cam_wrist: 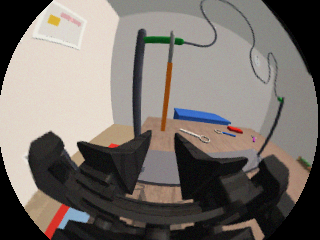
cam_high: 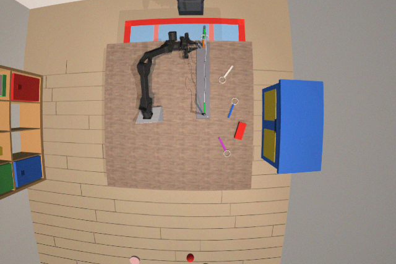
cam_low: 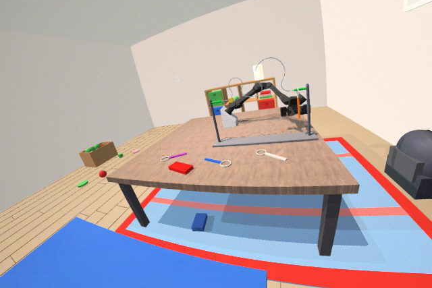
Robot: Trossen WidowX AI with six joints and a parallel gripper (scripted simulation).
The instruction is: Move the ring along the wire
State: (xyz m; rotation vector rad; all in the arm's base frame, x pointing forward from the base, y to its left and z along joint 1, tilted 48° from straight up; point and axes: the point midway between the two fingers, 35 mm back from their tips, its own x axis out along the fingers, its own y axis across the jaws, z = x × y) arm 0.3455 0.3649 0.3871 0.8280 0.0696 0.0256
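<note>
My gripper tip is now 4 cm short of the orange-handled ring and 9 cm below it. The rest, counted from my gripper tip: red block (35 cm ahead, 66 cm to the right, 13 cm below); white-handled ring (23 cm ahead, 20 cm to the right, 14 cm below); blue-handled ring (29 cm ahead, 45 cm to the right, 14 cm below).
</note>
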